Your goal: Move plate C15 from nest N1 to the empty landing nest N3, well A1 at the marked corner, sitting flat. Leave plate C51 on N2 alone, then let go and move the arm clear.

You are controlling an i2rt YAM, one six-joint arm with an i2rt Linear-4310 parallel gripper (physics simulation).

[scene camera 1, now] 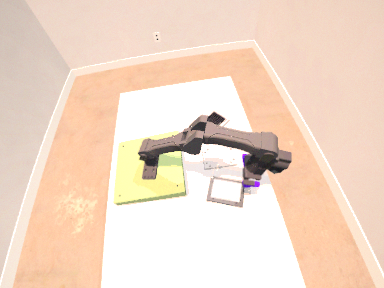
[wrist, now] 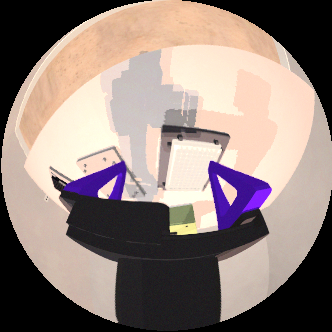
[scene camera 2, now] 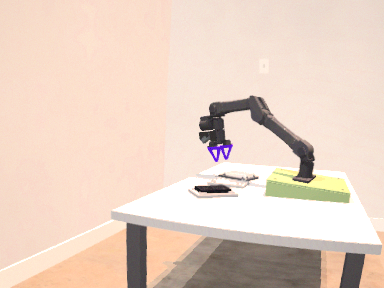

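A white plate (scene camera 1: pixel 226 190) (scene camera 2: pixel 240 175) (wrist: pixel 194 165) lies flat in a dark grey nest (scene camera 1: pixel 225 203) (wrist: pixel 164 150). A light nest (scene camera 1: pixel 220 163) (scene camera 2: pixel 227 183) (wrist: pixel 107 162) with small corner posts is empty, matching N3. A black plate (scene camera 1: pixel 216 118) (scene camera 2: pixel 212 189) (wrist: pixel 58 181) sits on another light nest (scene camera 2: pixel 212 195). Plate labels and the marked corner are not readable. My gripper (scene camera 1: pixel 248 171) (scene camera 2: pixel 221 159) (wrist: pixel 166 164) is open and empty, high above the table. In the wrist view the white plate shows right of centre between the purple fingers, its right edge near the right fingertip.
The arm stands on a yellow-green base block (scene camera 1: pixel 165 191) (scene camera 2: pixel 307 191) (wrist: pixel 183 229) on the white table (scene camera 1: pixel 165 240) (scene camera 2: pixel 180 215). The empty nest lies between the two nests that hold plates. The arm passes over part of the nest area in scene camera 1.
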